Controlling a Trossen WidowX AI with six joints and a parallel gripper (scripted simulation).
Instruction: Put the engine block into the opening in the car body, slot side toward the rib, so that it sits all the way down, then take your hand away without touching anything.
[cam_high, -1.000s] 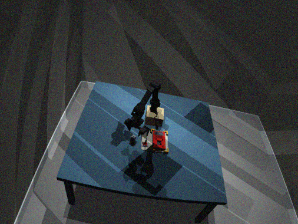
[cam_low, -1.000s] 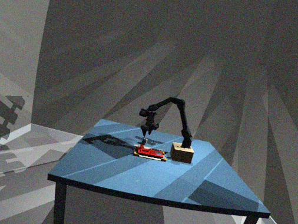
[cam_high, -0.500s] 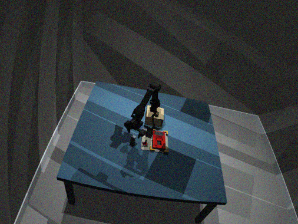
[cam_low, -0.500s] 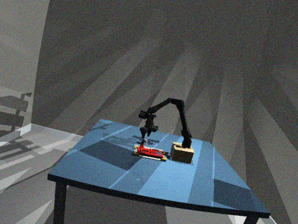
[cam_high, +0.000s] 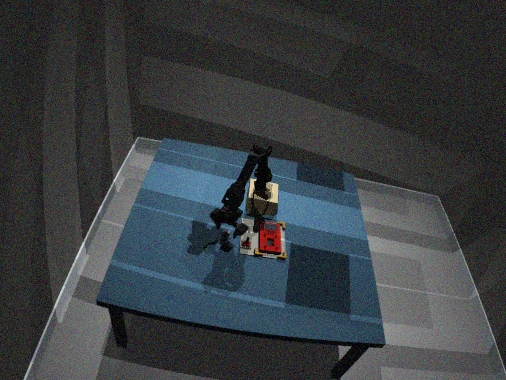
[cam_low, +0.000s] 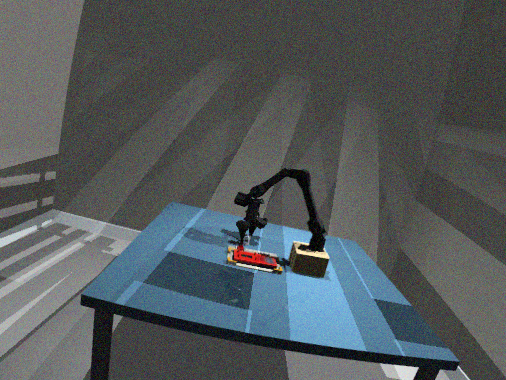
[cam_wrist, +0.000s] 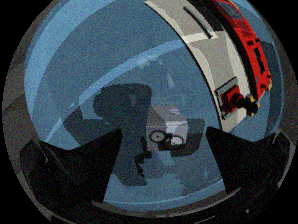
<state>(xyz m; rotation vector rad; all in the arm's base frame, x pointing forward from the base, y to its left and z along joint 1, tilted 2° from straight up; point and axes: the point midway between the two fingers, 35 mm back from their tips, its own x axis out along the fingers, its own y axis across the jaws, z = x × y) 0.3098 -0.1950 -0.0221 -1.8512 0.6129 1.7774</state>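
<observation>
Right now my gripper tip is 10 mm to the right of the engine block and 10 mm above it.
</observation>
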